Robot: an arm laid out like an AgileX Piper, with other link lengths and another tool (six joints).
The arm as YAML. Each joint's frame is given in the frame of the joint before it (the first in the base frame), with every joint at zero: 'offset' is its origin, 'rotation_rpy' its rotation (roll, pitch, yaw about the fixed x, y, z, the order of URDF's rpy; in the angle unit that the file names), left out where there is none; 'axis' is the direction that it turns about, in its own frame. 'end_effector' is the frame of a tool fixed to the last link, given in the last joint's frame.
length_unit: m
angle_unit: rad
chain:
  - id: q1
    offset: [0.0, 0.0, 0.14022]
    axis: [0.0, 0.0, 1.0]
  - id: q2
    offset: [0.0, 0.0, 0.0]
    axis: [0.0, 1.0, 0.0]
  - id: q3
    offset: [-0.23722, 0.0, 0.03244]
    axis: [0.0, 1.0, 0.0]
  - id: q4
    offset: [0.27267, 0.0, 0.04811]
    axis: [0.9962, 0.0, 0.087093]
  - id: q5
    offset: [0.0, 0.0, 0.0]
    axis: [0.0, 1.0, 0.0]
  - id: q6
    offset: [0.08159, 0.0, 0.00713]
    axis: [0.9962, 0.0, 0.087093]
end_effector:
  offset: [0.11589, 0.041, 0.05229]
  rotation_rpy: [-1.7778, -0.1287, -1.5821]
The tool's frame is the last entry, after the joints.
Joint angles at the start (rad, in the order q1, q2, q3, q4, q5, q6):
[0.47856 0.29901 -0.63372 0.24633 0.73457 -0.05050]
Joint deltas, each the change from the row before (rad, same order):
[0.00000 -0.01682 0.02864 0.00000 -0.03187 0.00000]
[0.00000 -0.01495 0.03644 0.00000 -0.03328 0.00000]
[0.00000 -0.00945 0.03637 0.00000 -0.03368 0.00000]
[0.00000 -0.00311 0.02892 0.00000 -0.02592 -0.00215]
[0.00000 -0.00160 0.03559 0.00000 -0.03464 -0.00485]
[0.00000 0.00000 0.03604 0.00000 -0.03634 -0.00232]
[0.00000 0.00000 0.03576 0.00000 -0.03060 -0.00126]
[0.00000 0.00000 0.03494 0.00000 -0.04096 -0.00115]
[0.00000 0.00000 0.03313 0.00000 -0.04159 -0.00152]
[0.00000 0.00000 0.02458 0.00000 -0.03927 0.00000]
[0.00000 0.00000 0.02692 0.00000 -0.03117 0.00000]
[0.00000 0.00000 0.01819 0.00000 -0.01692 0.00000]
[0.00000 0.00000 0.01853 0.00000 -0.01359 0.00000]
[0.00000 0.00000 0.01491 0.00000 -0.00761 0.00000]
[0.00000 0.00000 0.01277 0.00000 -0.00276 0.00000]
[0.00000 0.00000 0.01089 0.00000 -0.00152 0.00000]
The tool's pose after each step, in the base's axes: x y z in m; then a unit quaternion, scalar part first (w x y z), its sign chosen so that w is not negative. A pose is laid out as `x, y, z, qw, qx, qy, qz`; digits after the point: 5 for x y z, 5 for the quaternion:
0.16831, 0.16186, 0.36192, 0.43809, -0.77557, 0.40943, -0.19731
0.17069, 0.16143, 0.35574, 0.44202, -0.77152, 0.41131, -0.20051
0.17402, 0.16145, 0.34832, 0.44406, -0.76839, 0.41397, -0.20253
0.17724, 0.16191, 0.34109, 0.44340, -0.76733, 0.41611, -0.20360
0.18142, 0.16253, 0.33202, 0.44232, -0.76616, 0.41829, -0.20589
0.18579, 0.16300, 0.32264, 0.44138, -0.76455, 0.42144, -0.20742
0.18965, 0.16343, 0.31213, 0.43866, -0.76415, 0.42508, -0.20728
0.19357, 0.16331, 0.30394, 0.43970, -0.76103, 0.42816, -0.21018
0.19710, 0.16295, 0.29660, 0.44146, -0.75748, 0.43079, -0.21392
0.19986, 0.16222, 0.29281, 0.44571, -0.75255, 0.43266, -0.21868
0.20230, 0.16175, 0.28625, 0.44631, -0.75011, 0.43520, -0.22079
0.20371, 0.16153, 0.28096, 0.44530, -0.74951, 0.43708, -0.22114
0.20494, 0.16141, 0.27482, 0.44303, -0.74982, 0.43916, -0.22053
0.20574, 0.16140, 0.26921, 0.44009, -0.75089, 0.44097, -0.21915
0.20625, 0.16151, 0.26364, 0.43630, -0.75274, 0.44268, -0.21695
0.20659, 0.16160, 0.25873, 0.43277, -0.75450, 0.44418, -0.21483

